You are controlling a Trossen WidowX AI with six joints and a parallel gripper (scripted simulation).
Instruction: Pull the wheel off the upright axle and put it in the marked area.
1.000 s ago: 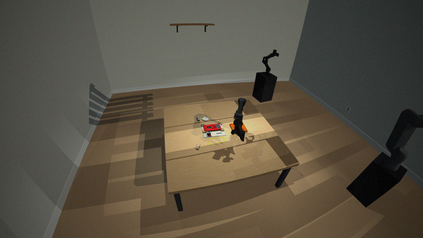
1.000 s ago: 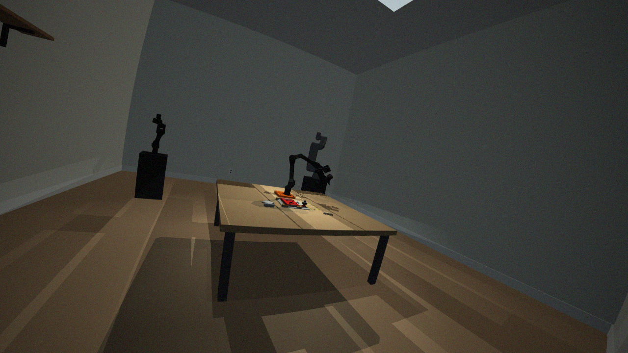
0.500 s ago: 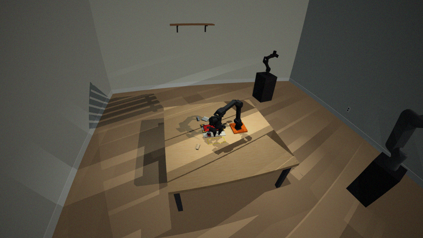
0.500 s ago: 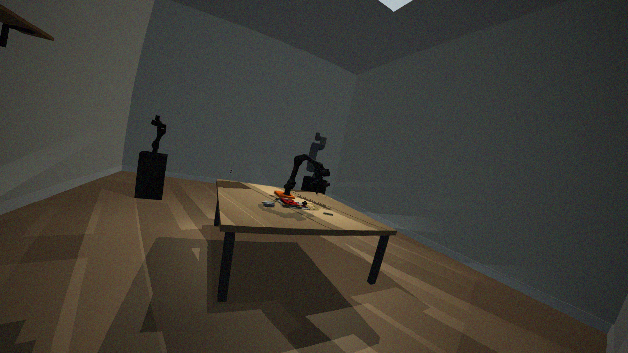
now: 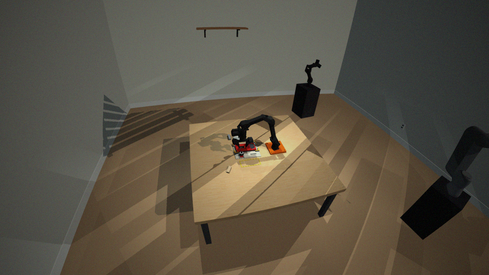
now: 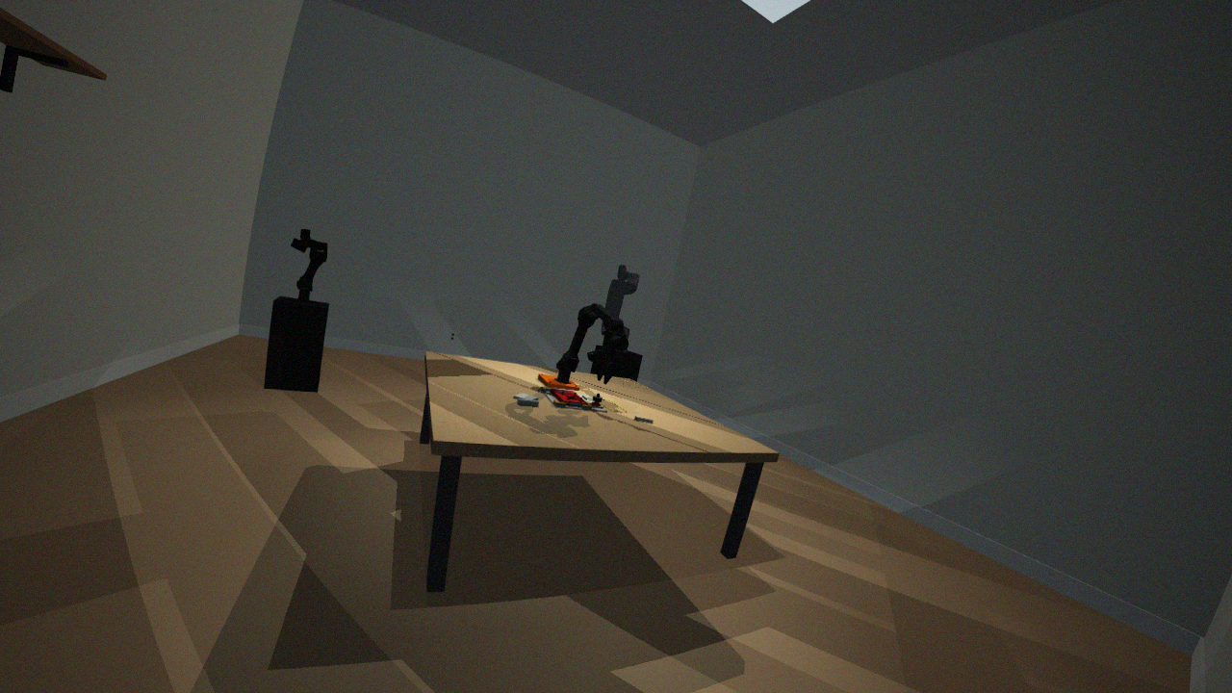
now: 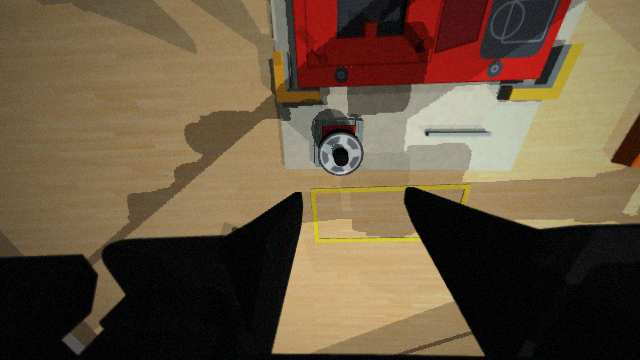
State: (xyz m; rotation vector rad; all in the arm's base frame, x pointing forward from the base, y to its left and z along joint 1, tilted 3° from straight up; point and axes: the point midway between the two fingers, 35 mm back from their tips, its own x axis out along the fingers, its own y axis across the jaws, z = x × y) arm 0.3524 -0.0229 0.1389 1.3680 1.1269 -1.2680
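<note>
Right now the wheel is 7 cm below my gripper tip and 1 cm to the right of it.
</note>
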